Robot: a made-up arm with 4 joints.
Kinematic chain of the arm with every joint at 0, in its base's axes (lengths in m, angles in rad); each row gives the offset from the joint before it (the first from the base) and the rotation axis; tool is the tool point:
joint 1: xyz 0 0 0.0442 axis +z
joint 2: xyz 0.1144 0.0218 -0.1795 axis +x
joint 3: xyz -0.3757 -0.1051 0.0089 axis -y
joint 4: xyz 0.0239 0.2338 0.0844 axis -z
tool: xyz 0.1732 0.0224 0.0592
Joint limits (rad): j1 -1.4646..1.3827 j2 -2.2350..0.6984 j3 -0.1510..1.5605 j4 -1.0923..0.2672
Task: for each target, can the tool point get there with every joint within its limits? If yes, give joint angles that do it. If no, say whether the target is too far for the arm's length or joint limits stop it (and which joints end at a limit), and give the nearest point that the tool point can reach.
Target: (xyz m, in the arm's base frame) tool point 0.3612 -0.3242 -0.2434
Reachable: no: joint limits stop it (at a limit: joint 1, joint 2, joint 3, joint 4) | nearest point 0.0075 -0.4127 -0.4239 | short by 0.407 m
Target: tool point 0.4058 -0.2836 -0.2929
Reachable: no: joint limits stop it (at a limit: joint 1, joint 3) | nearest point 0.2207 0.0780 -0.2276 | short by 0.411 m
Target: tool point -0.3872 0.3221 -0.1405
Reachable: yes | joints 0.0552 -0.4974 1.2749 -0.9765
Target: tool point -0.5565 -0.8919 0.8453
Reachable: no: too far | nearest point -0.2281 -0.3656 0.1402 | short by 0.939 m
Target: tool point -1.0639 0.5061 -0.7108
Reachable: no: too far | nearest point -0.4244 0.2019 -0.3519 | short by 0.794 m
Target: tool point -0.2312 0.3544 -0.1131
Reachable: yes | joints -0.0883 -0.8265 0.9140 -0.2561
